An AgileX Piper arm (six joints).
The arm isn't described. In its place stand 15 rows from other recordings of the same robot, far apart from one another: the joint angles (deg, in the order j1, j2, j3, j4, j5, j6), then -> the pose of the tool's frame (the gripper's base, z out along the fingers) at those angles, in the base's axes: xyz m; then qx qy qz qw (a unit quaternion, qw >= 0).
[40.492, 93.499, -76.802, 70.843, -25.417, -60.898] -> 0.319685 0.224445 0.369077 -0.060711 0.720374 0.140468 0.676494
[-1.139, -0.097, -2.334, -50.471, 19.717, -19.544] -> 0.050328 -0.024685 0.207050 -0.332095 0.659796 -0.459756 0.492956
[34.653, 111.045, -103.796, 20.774, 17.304, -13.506] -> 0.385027 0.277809 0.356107 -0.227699 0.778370 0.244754 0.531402
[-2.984, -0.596, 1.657, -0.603, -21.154, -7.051] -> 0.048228 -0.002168 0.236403 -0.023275 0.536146 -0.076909 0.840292
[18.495, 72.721, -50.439, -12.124, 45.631, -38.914] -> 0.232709 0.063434 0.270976 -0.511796 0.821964 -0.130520 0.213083
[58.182, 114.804, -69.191, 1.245, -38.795, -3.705] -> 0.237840 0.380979 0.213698 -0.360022 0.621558 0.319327 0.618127
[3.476, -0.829, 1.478, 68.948, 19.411, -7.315] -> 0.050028 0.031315 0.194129 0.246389 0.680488 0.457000 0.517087
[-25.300, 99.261, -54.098, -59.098, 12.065, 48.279] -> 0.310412 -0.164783 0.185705 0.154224 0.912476 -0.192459 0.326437
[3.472, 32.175, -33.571, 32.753, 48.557, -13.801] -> 0.092110 0.042562 0.305525 -0.047762 0.879847 0.232756 0.411598
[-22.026, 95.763, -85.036, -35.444, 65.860, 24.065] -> 0.305232 -0.175431 0.325903 0.295892 0.895950 -0.291358 0.157580
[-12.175, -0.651, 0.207, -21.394, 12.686, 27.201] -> 0.052085 -0.018695 0.193958 0.145839 0.730931 -0.064070 0.663601
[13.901, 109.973, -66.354, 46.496, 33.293, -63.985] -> 0.360502 0.126546 0.161542 -0.343399 0.889136 0.179715 0.243346
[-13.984, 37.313, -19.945, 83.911, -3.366, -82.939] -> 0.131943 -0.038333 0.273737 0.119259 0.767904 -0.093874 0.622325
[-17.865, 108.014, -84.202, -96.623, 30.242, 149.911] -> 0.409211 -0.179729 0.299202 0.569191 0.536511 -0.022347 0.622638
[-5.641, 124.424, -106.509, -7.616, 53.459, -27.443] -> 0.474161 -0.056571 0.216739 -0.211982 0.953789 -0.115975 0.178608
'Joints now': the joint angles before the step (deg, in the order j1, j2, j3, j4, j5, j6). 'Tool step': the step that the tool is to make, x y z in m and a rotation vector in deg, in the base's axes. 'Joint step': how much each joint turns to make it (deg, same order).
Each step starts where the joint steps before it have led.
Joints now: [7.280 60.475 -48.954 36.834 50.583 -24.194]
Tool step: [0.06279 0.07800 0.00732 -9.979 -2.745 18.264]
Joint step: [16.173 19.454 -18.081 -9.306 -0.720 -1.856]
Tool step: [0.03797 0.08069 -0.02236 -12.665 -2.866 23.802]
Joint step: [10.190 18.134 -17.539 -7.250 7.447 -11.835]
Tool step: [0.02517 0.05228 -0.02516 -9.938 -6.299 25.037]
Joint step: [4.712 13.661 -15.124 -5.056 7.806 -19.380]
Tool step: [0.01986 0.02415 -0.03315 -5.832 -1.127 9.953]
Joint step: [1.361 9.342 -8.417 -3.266 3.667 -7.795]
